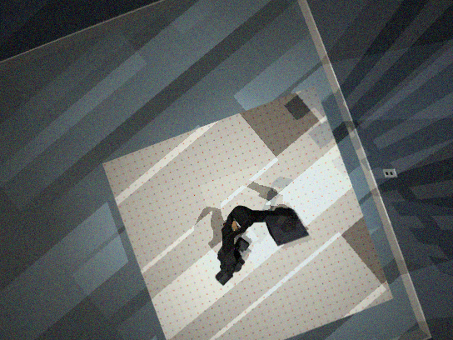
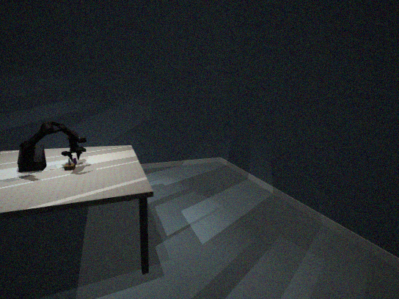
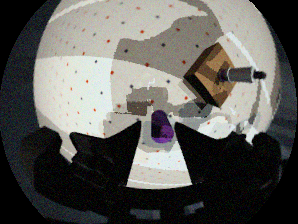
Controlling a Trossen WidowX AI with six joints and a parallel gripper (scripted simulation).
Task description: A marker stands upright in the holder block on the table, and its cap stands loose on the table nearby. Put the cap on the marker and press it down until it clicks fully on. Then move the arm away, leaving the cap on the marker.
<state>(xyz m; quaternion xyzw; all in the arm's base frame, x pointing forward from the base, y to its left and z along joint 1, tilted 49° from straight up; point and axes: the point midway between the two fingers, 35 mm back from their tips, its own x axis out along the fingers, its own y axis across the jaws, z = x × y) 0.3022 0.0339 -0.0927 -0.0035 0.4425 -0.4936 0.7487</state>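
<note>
The purple cap lies right at my gripper tip. From my gripper tip the other things lie so: holder block (12 cm to the right, 1 cm below, 1 cm behind).
</note>
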